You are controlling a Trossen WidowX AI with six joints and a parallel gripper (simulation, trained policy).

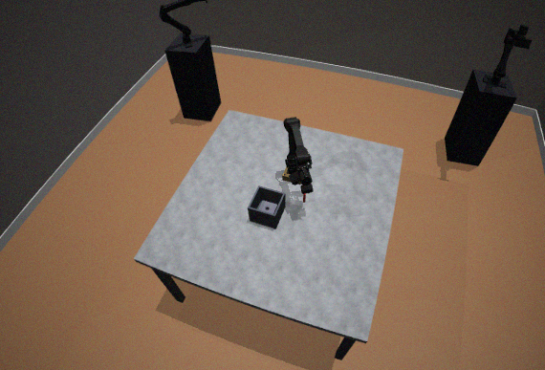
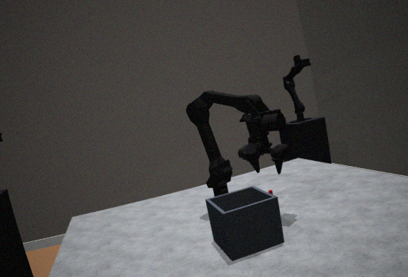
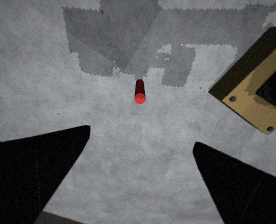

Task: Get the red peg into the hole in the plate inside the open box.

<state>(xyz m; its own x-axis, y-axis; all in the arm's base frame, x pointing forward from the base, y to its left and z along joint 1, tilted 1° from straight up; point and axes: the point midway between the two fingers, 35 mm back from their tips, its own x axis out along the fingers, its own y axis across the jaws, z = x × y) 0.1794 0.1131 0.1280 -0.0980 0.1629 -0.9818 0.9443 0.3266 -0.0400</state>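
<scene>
The red peg lies 100 mm below my gripper tip, 10 mm to the right of it and 10 mm ahead of it. Also, from my gripper tip: grey plate (200 mm to the right, 140 mm ahead, 90 mm below).
</scene>
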